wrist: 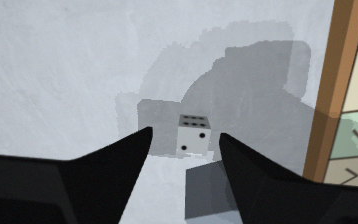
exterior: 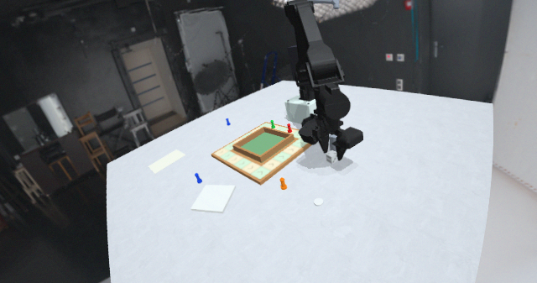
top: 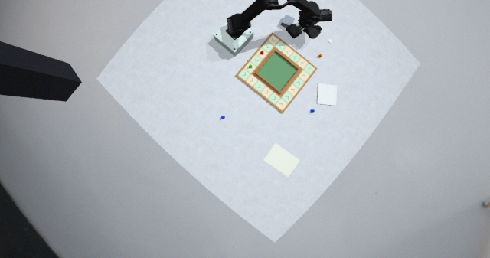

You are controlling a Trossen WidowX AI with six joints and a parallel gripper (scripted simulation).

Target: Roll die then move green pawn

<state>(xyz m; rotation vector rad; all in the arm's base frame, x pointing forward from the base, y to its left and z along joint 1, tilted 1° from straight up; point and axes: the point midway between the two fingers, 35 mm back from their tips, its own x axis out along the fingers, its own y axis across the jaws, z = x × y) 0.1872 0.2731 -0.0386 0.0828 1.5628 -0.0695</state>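
The white die lies 1 cm to the right of my gripper tip and 1 cm below it. Also, from my gripper tip: white disc (14 cm ahead, 8 cm to the left, 2 cm below); then orange pawn (16 cm ahead, 3 cm to the right); then grey cube (7 cm behind, 3 cm to the right, 1 cm above).
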